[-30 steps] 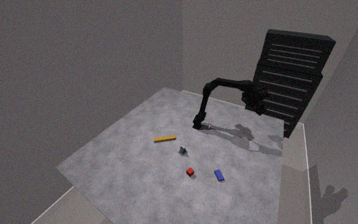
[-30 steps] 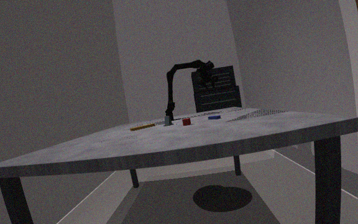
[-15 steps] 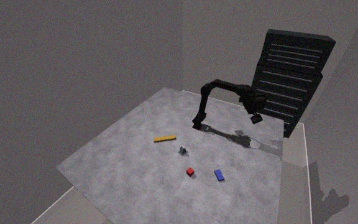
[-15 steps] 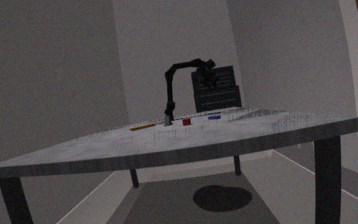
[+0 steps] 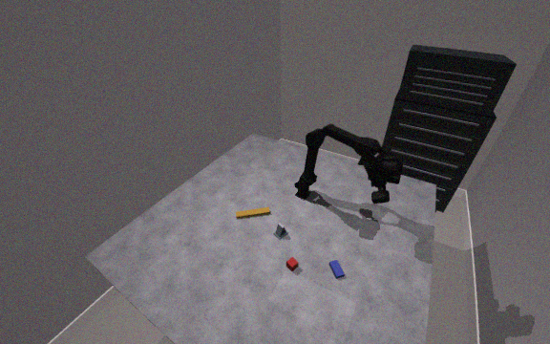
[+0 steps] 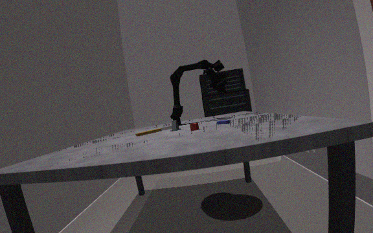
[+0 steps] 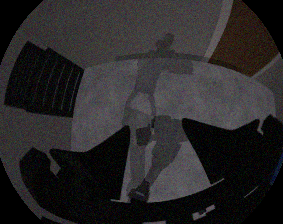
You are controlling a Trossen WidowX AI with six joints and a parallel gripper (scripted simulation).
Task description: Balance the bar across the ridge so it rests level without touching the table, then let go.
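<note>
My gripper tip is 54 cm to the left of the yellow bar, 22 cm short of it and 18 cm above it. Round my gripper tip: red cube: 38 cm ahead, 24 cm to the right, 17 cm below; then blue block: 31 cm ahead, 18 cm below, 8 cm to the right.
</note>
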